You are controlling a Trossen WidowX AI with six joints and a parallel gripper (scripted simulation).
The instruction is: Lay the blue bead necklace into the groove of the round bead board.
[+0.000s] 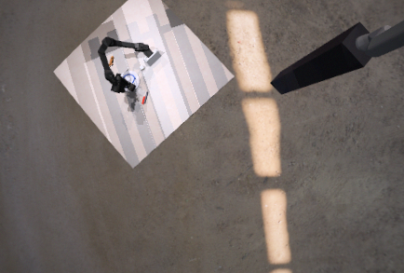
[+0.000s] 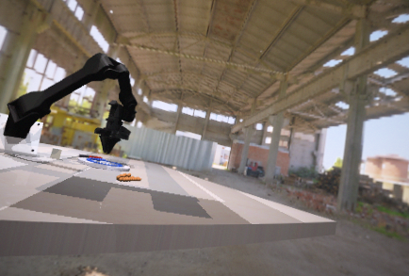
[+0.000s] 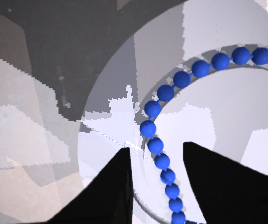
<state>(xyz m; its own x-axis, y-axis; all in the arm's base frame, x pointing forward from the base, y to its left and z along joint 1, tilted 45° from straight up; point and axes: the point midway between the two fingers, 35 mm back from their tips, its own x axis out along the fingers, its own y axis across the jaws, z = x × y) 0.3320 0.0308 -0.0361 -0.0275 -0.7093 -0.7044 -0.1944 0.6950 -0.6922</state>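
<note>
My gripper tip is now 2 cm past the round white bead board, 6 cm to the left of it and 4 cm above it. From my gripper tip the other things lie so: small white block (20 cm behind, 5 cm to the right, 3 cm below); then red pen-like object (17 cm to the left, 4 cm below).
</note>
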